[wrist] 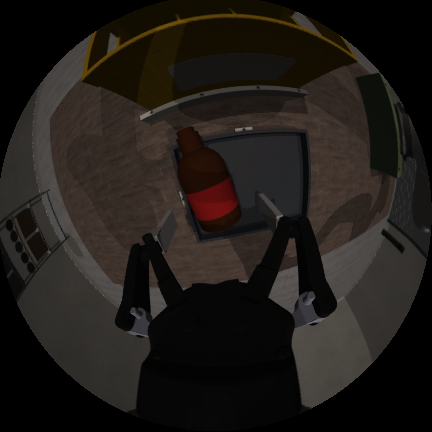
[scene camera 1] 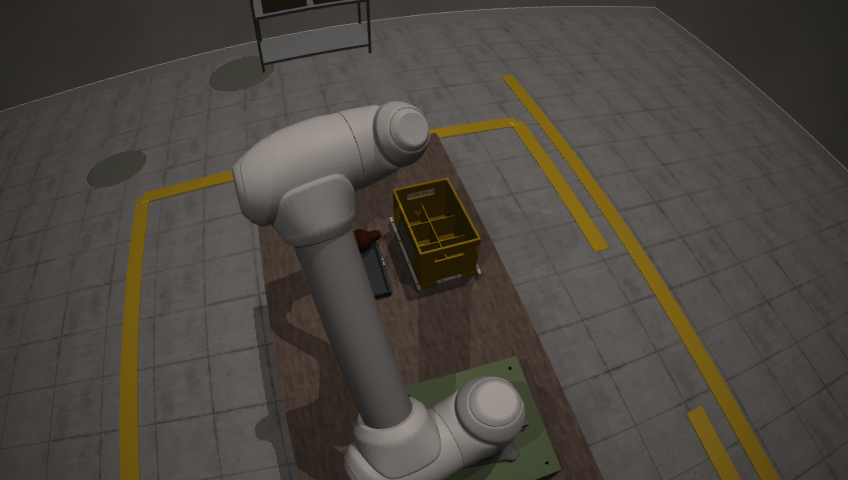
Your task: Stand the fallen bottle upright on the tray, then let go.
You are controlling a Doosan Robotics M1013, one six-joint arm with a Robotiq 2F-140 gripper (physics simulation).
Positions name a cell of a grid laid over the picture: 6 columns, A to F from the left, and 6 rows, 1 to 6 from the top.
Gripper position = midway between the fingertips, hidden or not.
In view: my gripper (wrist: C3) and a brown bottle (wrist: C3).
